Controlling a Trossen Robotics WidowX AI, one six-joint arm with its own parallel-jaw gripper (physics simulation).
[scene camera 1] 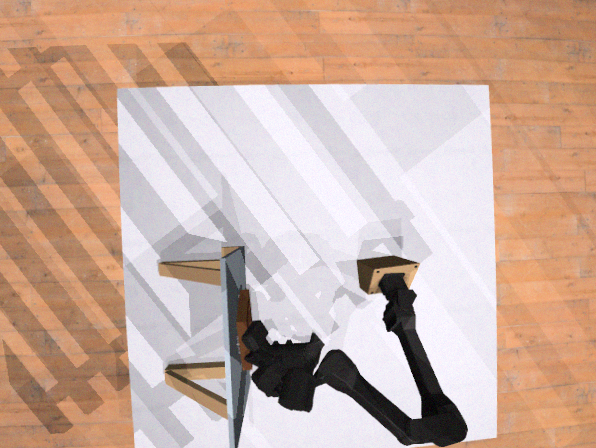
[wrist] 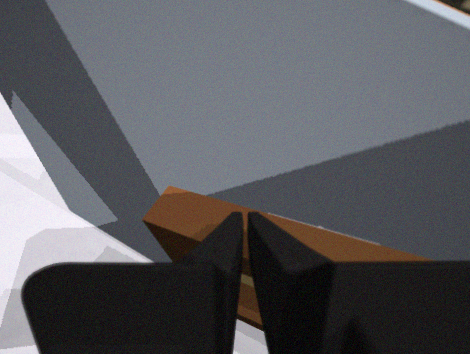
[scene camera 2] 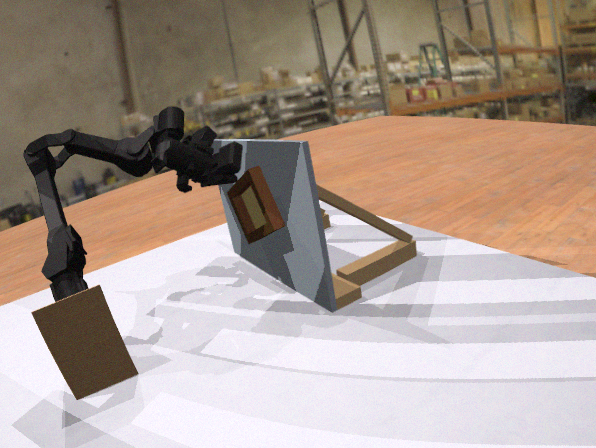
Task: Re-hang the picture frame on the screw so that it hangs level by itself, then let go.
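Pixels of known places: gripper, between the fingertips: (scene camera 1: 245, 358) (wrist: 244, 221) (scene camera 2: 236, 180); arm's base, origin of its link: (scene camera 1: 391, 279) (scene camera 2: 76, 309).
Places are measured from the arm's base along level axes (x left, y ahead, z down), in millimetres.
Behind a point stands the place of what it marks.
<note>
The brown picture frame (scene camera 1: 243, 320) {x 74, y 415, z -122 mm} (scene camera 2: 269, 200) {x 49, y 426, z -60 mm} (wrist: 185, 207) {x 215, y 414, z -67 mm} is at the front face of the upright grey-blue panel (scene camera 1: 236, 280) (scene camera 2: 307, 235) (wrist: 250, 100). In the scene camera 2 view it sits tilted, its top edge sloping relative to the panel's top edge. My gripper (scene camera 1: 249, 354) {x 184, y 413, z -90 mm} (scene camera 2: 235, 178) {x 184, y 413, z -90 mm} (wrist: 244, 221) {x 184, y 413, z -90 mm} is shut with nothing between its fingers. Its fingertips are close to the frame's upper edge, in front of it in the wrist view; I cannot tell whether they touch it. The screw does not show, and the frame's back is hidden. A thin pale line runs along its rear upper edge.
Wooden braces (scene camera 1: 192, 272) {x -24, y 570, z -19 mm} (scene camera 2: 380, 262) {x -35, y 606, z 115 mm} support the panel from behind. The arm's base is mounted on a wooden block (scene camera 1: 387, 262) {x -46, y 0, z 31 mm} (scene camera 2: 85, 345) {x -46, y -3, z 49 mm} across from the panel. The panel and block stand on a white square surface (scene camera 1: 325, 130) {x -482, y 179, z 144 mm} (scene camera 2: 280, 405) {x -257, y 252, z 144 mm} over a wooden floor (scene camera 1: 545, 250).
</note>
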